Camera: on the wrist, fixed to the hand. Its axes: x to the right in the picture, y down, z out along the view.
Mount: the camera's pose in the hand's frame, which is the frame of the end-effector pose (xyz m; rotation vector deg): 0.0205 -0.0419 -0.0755 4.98 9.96 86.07
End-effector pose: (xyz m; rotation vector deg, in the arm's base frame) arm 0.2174 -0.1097 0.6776 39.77 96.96 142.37
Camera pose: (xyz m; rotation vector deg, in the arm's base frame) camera 0.1609 -0.1528 0.6244 -63.55 -37.38 -80.38
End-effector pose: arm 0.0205 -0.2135 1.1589 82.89 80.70 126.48
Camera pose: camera -0.0635 -0.2257 1.1329 -85.14 -6.57 -83.76
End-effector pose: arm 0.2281 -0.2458 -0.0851 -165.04 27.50 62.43
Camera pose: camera 0.3034 -0.2214 -0.0449 94.83 -120.81 -29.31
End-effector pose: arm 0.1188 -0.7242 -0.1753 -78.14 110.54 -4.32
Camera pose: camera 0.1031 -0.7863 -0.1139 22.37 146.30 25.65
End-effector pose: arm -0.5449 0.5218 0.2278 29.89 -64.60 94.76
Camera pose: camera -0.5011 0.5990 0.2262 33.77 72.60 -152.41
